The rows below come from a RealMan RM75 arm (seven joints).
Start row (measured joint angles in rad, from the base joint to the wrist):
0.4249 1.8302 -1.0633 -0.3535 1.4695 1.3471 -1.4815
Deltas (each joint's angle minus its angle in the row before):
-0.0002 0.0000 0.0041 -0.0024 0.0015 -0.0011 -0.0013
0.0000 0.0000 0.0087 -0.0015 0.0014 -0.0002 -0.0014
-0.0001 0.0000 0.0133 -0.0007 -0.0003 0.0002 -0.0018
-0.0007 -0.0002 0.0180 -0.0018 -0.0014 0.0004 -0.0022
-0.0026 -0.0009 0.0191 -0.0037 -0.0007 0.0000 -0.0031
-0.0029 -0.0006 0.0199 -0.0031 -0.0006 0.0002 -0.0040
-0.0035 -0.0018 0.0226 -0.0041 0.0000 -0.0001 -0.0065
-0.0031 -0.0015 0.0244 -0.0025 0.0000 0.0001 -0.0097
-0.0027 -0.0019 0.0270 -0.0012 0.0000 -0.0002 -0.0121
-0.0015 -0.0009 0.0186 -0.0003 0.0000 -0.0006 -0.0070
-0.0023 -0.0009 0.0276 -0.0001 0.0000 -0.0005 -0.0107
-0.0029 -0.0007 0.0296 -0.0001 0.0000 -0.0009 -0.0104
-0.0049 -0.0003 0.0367 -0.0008 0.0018 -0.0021 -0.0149
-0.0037 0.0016 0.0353 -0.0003 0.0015 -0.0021 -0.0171
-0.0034 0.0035 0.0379 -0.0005 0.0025 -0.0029 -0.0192
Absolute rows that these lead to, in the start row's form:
0.4247 1.8302 -1.0592 -0.3559 1.4710 1.3460 -1.4828
0.4247 1.8302 -1.0505 -0.3574 1.4724 1.3458 -1.4842
0.4246 1.8302 -1.0372 -0.3581 1.4721 1.3460 -1.4860
0.4239 1.8300 -1.0192 -0.3599 1.4707 1.3464 -1.4882
0.4213 1.8291 -1.0001 -0.3636 1.4700 1.3464 -1.4913
0.4184 1.8285 -0.9802 -0.3667 1.4694 1.3466 -1.4953
0.4149 1.8267 -0.9576 -0.3708 1.4694 1.3465 -1.5018
0.4118 1.8252 -0.9332 -0.3733 1.4694 1.3466 -1.5115
0.4091 1.8233 -0.9062 -0.3745 1.4694 1.3464 -1.5236
0.4076 1.8224 -0.8876 -0.3748 1.4694 1.3458 -1.5306
0.4053 1.8215 -0.8600 -0.3749 1.4694 1.3453 -1.5413
0.4024 1.8208 -0.8304 -0.3750 1.4694 1.3444 -1.5517
0.3975 1.8205 -0.7937 -0.3758 1.4712 1.3423 -1.5666
0.3938 1.8221 -0.7584 -0.3761 1.4727 1.3402 -1.5837
0.3904 1.8256 -0.7205 -0.3766 1.4752 1.3373 -1.6029

